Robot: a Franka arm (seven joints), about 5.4 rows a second.
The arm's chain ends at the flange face. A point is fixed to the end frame.
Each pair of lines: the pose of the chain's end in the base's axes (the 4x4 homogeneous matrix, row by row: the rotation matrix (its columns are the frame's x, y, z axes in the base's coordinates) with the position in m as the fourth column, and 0 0 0 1 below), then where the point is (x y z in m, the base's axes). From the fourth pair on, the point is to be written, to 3 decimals.
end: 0.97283 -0.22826 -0.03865 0.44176; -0.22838 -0.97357 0.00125 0.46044; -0.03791 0.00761 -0.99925 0.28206; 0 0 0 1
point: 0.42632 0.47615 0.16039
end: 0.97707 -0.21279 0.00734 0.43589; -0.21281 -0.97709 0.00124 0.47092; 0.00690 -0.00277 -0.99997 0.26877; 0 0 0 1
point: 0.42581 0.48646 0.14651
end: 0.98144 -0.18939 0.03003 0.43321; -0.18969 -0.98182 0.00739 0.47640; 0.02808 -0.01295 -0.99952 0.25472; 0 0 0 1
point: 0.42554 0.49243 0.13235
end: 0.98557 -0.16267 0.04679 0.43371; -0.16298 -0.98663 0.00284 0.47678; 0.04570 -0.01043 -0.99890 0.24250; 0 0 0 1
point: 0.428 0.492 0.120
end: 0.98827 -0.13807 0.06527 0.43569; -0.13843 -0.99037 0.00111 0.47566; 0.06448 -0.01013 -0.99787 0.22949; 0 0 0 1
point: 0.432 0.490 0.107
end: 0.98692 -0.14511 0.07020 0.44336; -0.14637 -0.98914 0.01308 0.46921; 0.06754 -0.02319 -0.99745 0.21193; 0 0 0 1
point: 0.440 0.485 0.089
